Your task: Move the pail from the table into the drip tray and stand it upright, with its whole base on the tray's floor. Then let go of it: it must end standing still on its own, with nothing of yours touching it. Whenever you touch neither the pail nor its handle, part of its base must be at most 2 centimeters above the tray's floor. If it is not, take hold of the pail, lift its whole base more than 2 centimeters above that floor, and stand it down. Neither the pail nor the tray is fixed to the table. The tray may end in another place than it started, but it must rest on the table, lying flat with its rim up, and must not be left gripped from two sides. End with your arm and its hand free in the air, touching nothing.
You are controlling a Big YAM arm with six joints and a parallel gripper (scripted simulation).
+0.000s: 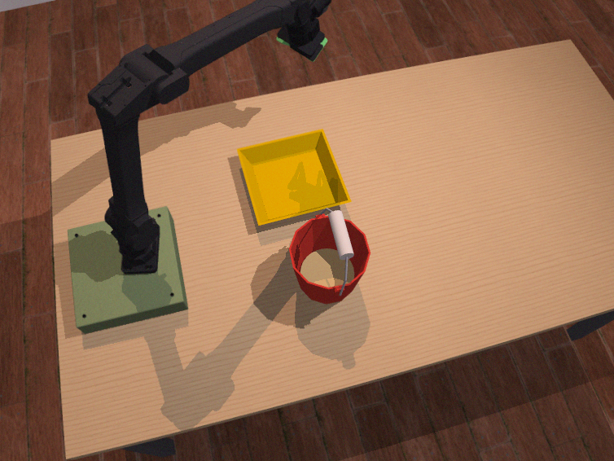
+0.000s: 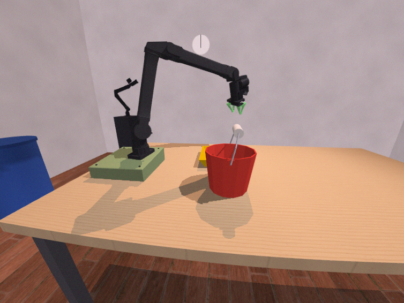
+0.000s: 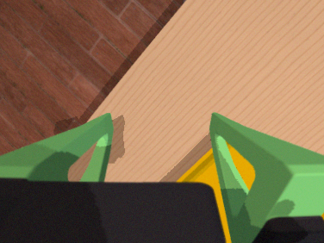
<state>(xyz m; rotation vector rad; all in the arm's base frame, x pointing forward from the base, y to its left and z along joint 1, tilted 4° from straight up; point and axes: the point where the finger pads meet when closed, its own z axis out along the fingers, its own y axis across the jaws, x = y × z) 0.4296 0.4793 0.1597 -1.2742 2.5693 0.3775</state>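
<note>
Now: the red pail 530 mm to the right of my hand, 130 mm below it and 40 mm ahead of it. Also, from my hand: yellow drip tray (250 mm to the right, 250 mm below, 40 mm behind).
</note>
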